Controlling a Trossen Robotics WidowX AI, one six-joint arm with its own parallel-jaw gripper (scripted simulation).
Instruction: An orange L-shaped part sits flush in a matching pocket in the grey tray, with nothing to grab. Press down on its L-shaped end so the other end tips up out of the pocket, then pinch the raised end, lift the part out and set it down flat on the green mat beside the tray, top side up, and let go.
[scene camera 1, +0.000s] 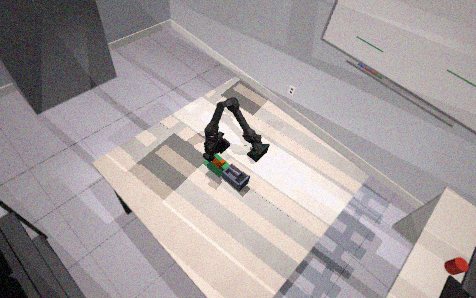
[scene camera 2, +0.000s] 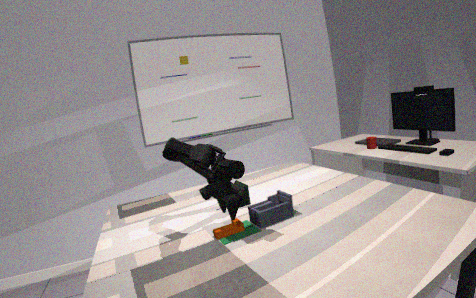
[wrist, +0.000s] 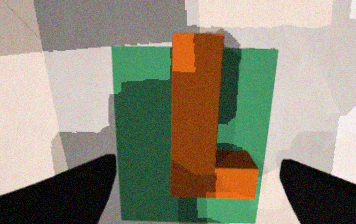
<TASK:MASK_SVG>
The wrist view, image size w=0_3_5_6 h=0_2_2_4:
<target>my gripper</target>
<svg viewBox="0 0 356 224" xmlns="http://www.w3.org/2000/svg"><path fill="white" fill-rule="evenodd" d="M282 160L280 182L300 224L356 224L356 183L351 183L292 159ZM115 155L106 154L46 180L40 180L21 189L0 195L0 224L97 224L109 200L115 181Z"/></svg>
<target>orange L-shaped part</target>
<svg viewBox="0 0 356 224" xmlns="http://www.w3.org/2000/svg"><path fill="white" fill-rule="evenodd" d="M173 32L170 197L255 199L259 169L251 159L249 152L216 150L225 35Z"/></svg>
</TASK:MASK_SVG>
